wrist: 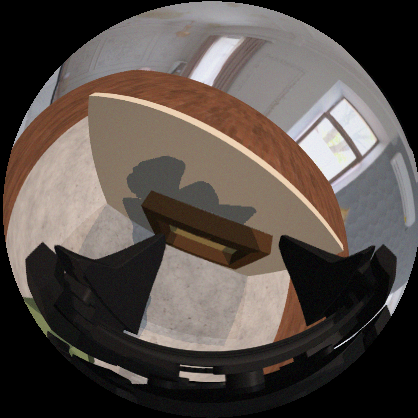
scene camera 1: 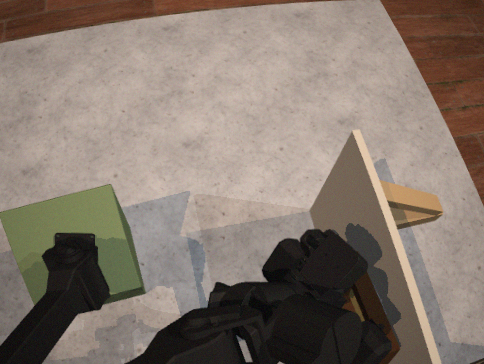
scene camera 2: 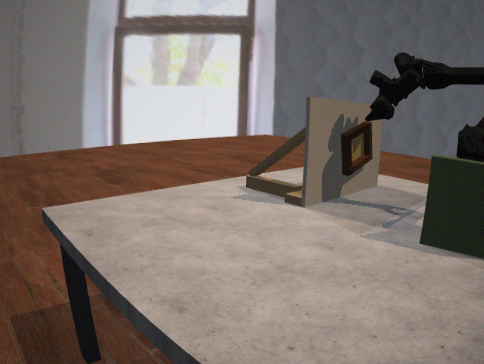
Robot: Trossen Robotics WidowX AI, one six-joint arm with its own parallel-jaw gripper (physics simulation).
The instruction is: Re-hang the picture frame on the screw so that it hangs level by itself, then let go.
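Places are measured from the arm's base along level axes (x ahead, y left, z up), in millimetres.
Pixels of known places: gripper, between the fingertips: (wrist: 224, 241) (scene camera 1: 359, 303) (scene camera 2: 368, 114); arm's base, origin of its link: (scene camera 1: 75, 251) (scene camera 2: 469, 185).
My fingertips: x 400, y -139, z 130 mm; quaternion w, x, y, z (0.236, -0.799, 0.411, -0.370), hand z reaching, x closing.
Note:
Ahead of a thing's pixels: the offset from my fingertips to its middle. "pt": to the spot under its first point.
The brown picture frame {dz -109, dx +41, dy -6 mm} (scene camera 1: 392, 332) (scene camera 2: 346, 155) (wrist: 210, 216) with a yellow inner panel is against the front of the upright beige board {pt dz -73, dx +33, dy +203 mm} (scene camera 1: 340, 185) (scene camera 2: 315, 150) (wrist: 115, 140). It sits tilted, its far end higher than its near end in scene camera 2. My gripper (scene camera 2: 369, 119) (wrist: 224, 241) is open and empty. Its fingertips are close to the frame's top far corner in scene camera 2, and the frame shows between and beyond the fingers in the wrist view. The arm hides much of the frame in scene camera 1. The screw does not show.
A wooden brace {dz -131, dx +172, dy +196 mm} (scene camera 1: 412, 198) (scene camera 2: 277, 155) props the board from behind. A green block (scene camera 1: 90, 215) (scene camera 2: 455, 205) (wrist: 35, 310) stands in front of the board, under the black arm base (scene camera 1: 75, 260) (scene camera 2: 470, 142). Shadows of the arm fall on the board and table.

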